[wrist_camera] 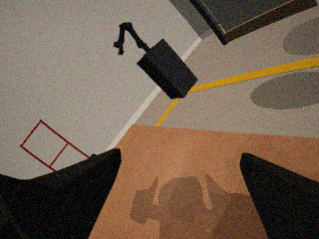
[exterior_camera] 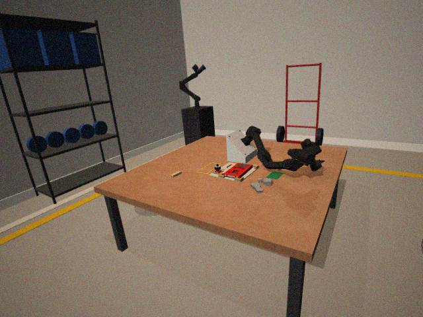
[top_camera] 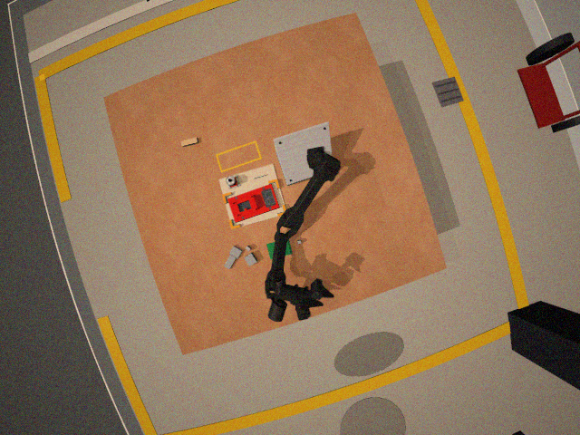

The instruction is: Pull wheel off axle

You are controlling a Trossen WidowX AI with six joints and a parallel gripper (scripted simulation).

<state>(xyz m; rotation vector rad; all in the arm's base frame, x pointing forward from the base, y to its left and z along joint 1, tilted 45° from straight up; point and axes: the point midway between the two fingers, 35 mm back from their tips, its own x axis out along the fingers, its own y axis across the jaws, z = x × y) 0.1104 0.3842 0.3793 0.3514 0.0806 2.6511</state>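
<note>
My gripper tip is now 55 cm to the left of the wheel, 28 cm short of it and 8 cm above it. Round my gripper tip: dark upright axle: 55 cm to the right, 27 cm ahead, 8 cm below; wooden block: 78 cm to the right, 43 cm ahead, 11 cm below; green tile: 22 cm to the right, 15 cm ahead, 12 cm below.
</note>
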